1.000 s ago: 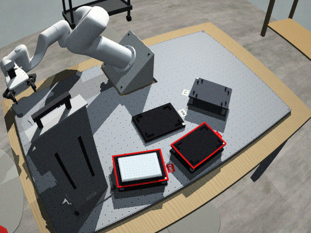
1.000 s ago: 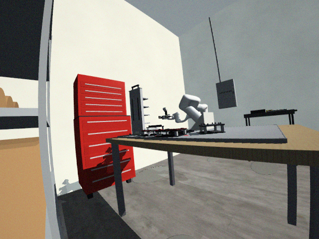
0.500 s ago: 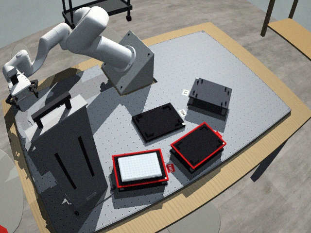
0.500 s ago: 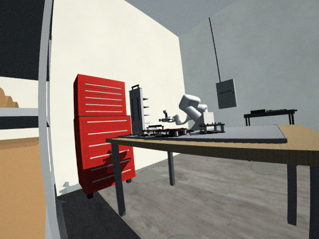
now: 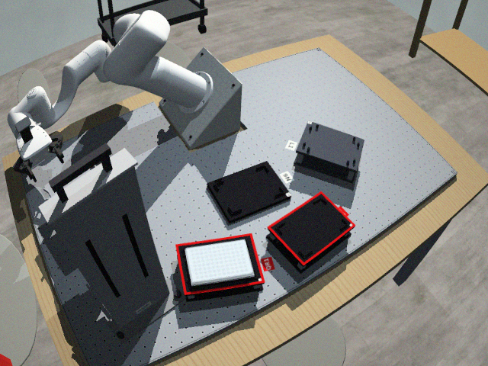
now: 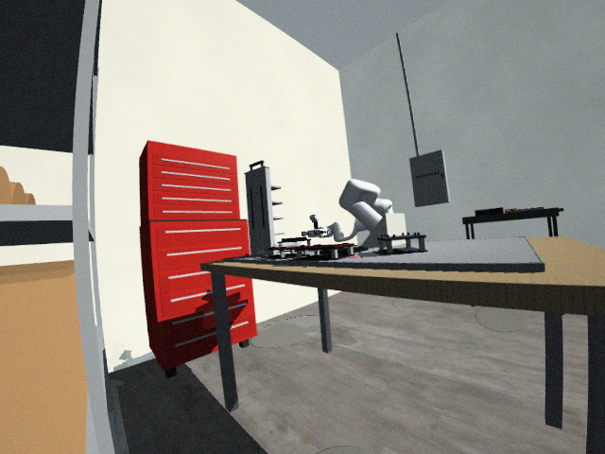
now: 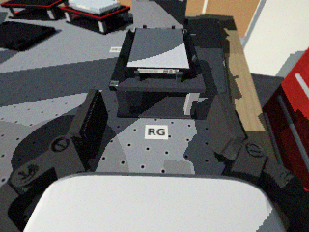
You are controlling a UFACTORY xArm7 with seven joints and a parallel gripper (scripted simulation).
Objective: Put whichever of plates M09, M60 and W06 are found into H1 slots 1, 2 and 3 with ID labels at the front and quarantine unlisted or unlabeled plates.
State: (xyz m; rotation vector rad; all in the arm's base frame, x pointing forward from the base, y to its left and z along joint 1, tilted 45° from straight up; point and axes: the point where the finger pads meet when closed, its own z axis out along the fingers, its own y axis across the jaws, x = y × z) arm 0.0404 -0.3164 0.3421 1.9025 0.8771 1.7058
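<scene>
Now: the dark-framed plate 15 cm ahead of my hand, 3 cm to the left of it and 3 cm below it. The rest, counted from my hand: plate hotel H1: 41 cm ahead, 11 cm above, 7 cm to the left; then white well plate: 42 cm ahead, 26 cm to the left, 5 cm below; then black nest N6: 43 cm to the left, 27 cm ahead, 9 cm below.
</scene>
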